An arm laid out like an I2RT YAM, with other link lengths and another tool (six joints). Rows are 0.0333 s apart.
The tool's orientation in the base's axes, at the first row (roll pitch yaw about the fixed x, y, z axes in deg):
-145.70 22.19 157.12
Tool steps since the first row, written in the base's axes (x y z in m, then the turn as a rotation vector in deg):
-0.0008 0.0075 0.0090 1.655 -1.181 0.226
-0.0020 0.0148 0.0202 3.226 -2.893 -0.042
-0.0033 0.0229 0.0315 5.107 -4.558 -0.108
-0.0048 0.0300 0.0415 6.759 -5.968 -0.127
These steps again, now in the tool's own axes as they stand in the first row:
0.0000 0.0000 -0.0117 -1.922 -0.063 0.697
-0.0006 -0.0015 -0.0251 -3.778 -0.272 2.106
-0.0008 -0.0026 -0.0390 -5.957 -0.394 3.351
-0.0008 -0.0038 -0.0513 -7.867 -0.486 4.382

